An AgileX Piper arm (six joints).
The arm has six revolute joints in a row. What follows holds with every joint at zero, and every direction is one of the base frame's. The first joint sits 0.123 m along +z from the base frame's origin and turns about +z. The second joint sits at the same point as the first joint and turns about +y. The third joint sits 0.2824 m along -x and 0.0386 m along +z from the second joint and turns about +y. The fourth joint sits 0.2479 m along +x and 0.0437 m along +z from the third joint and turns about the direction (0.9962, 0, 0.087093). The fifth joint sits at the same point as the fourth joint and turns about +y. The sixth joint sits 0.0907 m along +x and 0.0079 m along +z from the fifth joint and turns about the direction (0.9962, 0, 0.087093). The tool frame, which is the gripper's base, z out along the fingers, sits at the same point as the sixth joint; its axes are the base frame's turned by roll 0, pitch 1.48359 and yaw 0 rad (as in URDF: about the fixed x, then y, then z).
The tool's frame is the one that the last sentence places.
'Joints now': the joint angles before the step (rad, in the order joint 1, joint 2, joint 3, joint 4, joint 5, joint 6). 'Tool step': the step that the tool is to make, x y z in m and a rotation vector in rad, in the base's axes. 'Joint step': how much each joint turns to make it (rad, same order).
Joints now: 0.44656 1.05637 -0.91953 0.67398 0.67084 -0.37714
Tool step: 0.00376 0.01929 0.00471 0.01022 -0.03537 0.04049
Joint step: 0.08387 0.04492 -0.03680 -0.01472 -0.06173 0.01182
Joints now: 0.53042 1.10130 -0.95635 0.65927 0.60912 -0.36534
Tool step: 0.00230 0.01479 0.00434 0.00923 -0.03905 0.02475
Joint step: 0.06177 0.03275 -0.02888 -0.01789 -0.05613 0.00855
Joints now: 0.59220 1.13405 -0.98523 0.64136 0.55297 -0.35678
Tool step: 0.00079 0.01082 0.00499 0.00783 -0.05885 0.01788
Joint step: 0.04801 0.01908 -0.01968 -0.01683 -0.06067 -0.01027
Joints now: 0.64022 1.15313 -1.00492 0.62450 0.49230 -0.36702
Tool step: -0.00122 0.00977 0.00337 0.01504 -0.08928 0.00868
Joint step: 0.05386 0.00832 0.00223 -0.01266 -0.10112 -0.03063
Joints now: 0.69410 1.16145 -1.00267 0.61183 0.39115 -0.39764
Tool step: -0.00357 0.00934 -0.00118 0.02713 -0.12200 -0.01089
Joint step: 0.06932 0.00040 0.03717 -0.01117 -0.16916 -0.04444
